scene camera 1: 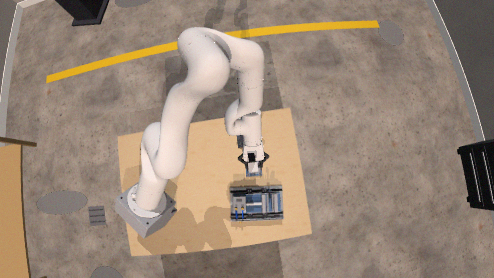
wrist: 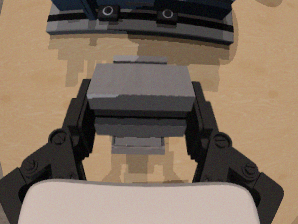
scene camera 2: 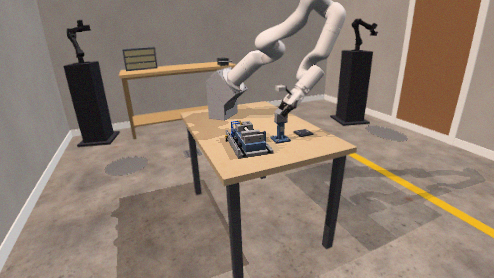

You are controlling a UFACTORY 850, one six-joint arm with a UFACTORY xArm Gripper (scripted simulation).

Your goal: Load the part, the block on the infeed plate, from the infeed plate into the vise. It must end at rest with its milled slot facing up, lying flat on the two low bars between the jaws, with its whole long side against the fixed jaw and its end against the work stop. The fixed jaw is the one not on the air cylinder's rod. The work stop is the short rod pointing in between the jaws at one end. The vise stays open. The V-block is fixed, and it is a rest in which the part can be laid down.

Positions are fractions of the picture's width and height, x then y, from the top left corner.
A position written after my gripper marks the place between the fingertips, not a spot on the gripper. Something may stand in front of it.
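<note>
My gripper (wrist: 0.47, 0.43) visible. A part (wrist: 0.51, 0.45), likewise.
</note>
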